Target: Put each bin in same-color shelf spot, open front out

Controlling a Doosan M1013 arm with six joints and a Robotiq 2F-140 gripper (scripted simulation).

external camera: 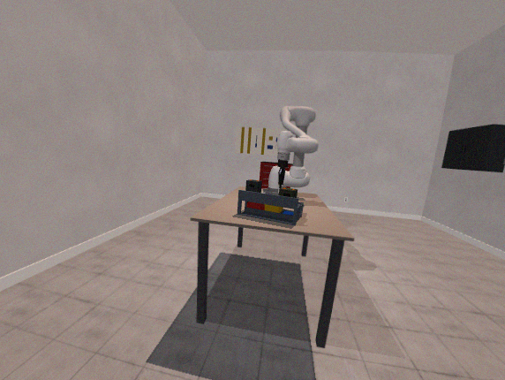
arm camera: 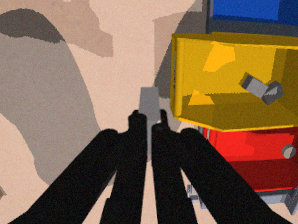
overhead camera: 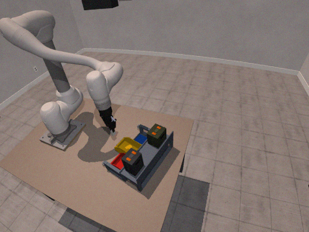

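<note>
Right now the yellow bin is 11 cm ahead of my hand, 2 cm to the right of it and 10 cm below it. From my hand the other things lie so: red bin (14 cm ahead, 14 cm to the right, 11 cm below); then grey shelf (27 cm ahead, 5 cm to the right, 5 cm below).
</note>
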